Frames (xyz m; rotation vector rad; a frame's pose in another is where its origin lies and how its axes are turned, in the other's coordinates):
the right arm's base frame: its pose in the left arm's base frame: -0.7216 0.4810 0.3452 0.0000 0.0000 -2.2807
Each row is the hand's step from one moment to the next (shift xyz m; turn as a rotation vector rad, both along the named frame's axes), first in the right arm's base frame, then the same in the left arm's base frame.
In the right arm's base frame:
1: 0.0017 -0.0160 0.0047 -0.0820 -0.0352 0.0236
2: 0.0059 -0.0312 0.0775 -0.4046 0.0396 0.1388
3: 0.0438 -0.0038 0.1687 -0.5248 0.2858 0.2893
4: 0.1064 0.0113 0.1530 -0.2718 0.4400 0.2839
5: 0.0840 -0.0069 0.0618 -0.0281 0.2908 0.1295
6: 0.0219 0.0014 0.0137 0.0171 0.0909 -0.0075
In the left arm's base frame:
1: -0.0132 0.0091 0.0047 0.0267 0.0851 0.0236
2: -0.0275 0.0159 0.0775 0.2937 0.2810 0.1388
3: -0.0314 -0.0307 0.1687 0.5588 0.2117 0.2893
4: -0.0608 -0.0881 0.1530 0.5109 -0.0806 0.2839
5: -0.0600 -0.0592 0.0618 0.2389 -0.1682 0.1295
6: -0.0132 -0.0175 0.0137 0.0578 -0.0722 -0.0075

